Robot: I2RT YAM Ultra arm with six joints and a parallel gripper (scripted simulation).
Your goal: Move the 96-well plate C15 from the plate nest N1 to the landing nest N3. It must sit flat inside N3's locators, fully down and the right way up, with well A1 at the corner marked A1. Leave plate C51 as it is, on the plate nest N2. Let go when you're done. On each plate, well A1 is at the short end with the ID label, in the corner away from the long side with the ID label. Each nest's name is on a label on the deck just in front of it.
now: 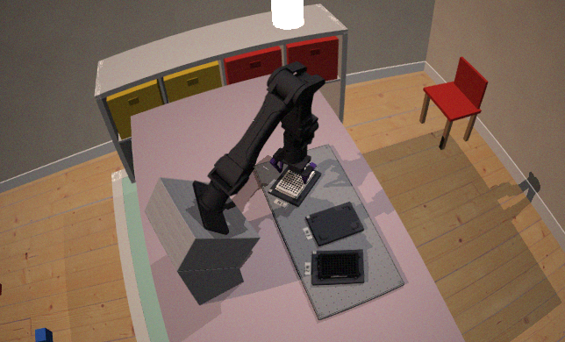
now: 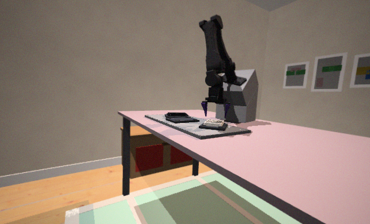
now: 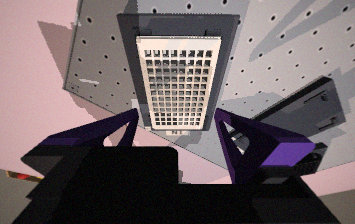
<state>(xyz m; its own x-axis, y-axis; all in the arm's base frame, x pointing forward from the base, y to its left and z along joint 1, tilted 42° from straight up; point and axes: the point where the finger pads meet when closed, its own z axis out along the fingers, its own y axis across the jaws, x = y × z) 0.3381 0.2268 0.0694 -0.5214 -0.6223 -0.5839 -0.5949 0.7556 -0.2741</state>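
Now: the white 96-well plate C15 1 cm ahead of my hand, 1 cm to the left of it and 4 cm below it. The rest, counted from my hand: dark plate nest N1: 1 cm ahead, 1 cm to the left, 5 cm below; then deck label: 5 cm behind, 7 cm to the right, 5 cm below; then dark landing nest N3: 11 cm ahead, 19 cm to the right, 5 cm below.
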